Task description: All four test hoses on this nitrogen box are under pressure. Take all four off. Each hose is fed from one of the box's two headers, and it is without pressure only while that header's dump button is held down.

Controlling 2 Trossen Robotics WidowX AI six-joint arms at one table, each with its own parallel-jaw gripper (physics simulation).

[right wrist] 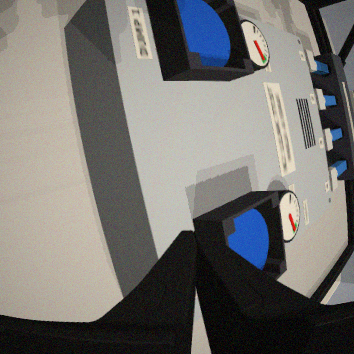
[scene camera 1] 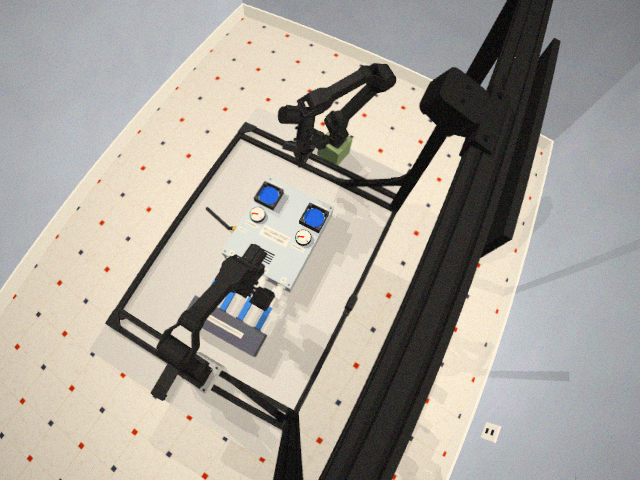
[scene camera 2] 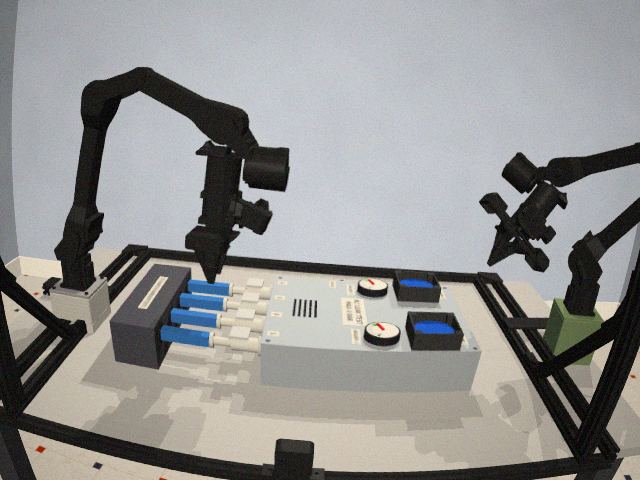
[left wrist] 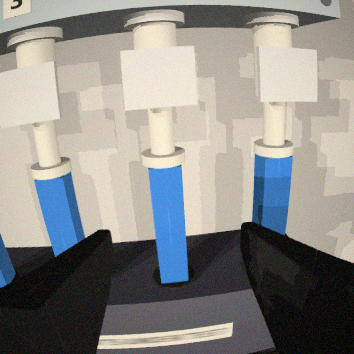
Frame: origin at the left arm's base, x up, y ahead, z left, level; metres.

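Seen in the pictures: left gripper, between the fingertips: (scene camera 1: 248, 294) (scene camera 2: 214, 278) (left wrist: 176, 238); right gripper, between the fingertips: (right wrist: 192, 241) (scene camera 1: 299, 167) (scene camera 2: 488, 265); left arm's base, origin of its link: (scene camera 1: 199, 372) (scene camera 2: 78, 283); right arm's base, origin of its link: (scene camera 1: 335, 139) (scene camera 2: 578, 309).
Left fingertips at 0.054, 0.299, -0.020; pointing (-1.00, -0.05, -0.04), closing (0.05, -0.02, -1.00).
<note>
Offsets run from my left fingertips to a thing's top centre, as dx, dy, dz. "spot": to the spot under its first point.
Four blue hoses run from the dark block to white fittings on the grey box (scene camera 1: 289, 258) (scene camera 2: 336, 366) (right wrist: 165, 125). Hose 1 @[spot: -0.071, -0.033, -0.081] (scene camera 2: 186, 335) (left wrist: 272, 190) is nearest in scene camera 2, then hose 2 @[spot: -0.075, -0.038, -0.011] (scene camera 2: 193, 318) (left wrist: 167, 200), hose 3 @[spot: -0.075, -0.037, +0.059] (scene camera 2: 202, 302) (left wrist: 57, 215) and hose 4 @[spot: -0.074, -0.038, +0.130] (scene camera 2: 209, 287). My left gripper (scene camera 2: 211, 279) (left wrist: 176, 238) is open above hose 2, one finger either side in its wrist view. My right gripper (scene camera 1: 299, 162) (scene camera 2: 490, 263) (right wrist: 192, 241) is shut and empty, raised off the box's end, clear of blue dump button 2 @[-0.038, +0.358, +0.135] (scene camera 1: 268, 195) (scene camera 2: 416, 283) (right wrist: 252, 240) and dump button 1 @[-0.038, +0.361, -0.055] (scene camera 1: 314, 217) (scene camera 2: 433, 327) (right wrist: 207, 37).
Two gauges (scene camera 2: 382, 333) (scene camera 2: 372, 286) (right wrist: 255, 44) (right wrist: 290, 215) have red needles by their green marks. The dark block @[spot: -0.053, -0.122, -0.013] (scene camera 1: 235, 330) (scene camera 2: 139, 320) stands at the hoses' other end. A black rod @[spot: -0.120, +0.212, +0.279] (scene camera 1: 219, 218) sticks out beside the box. Black frame bars (scene camera 2: 336, 266) surround the work area.
</note>
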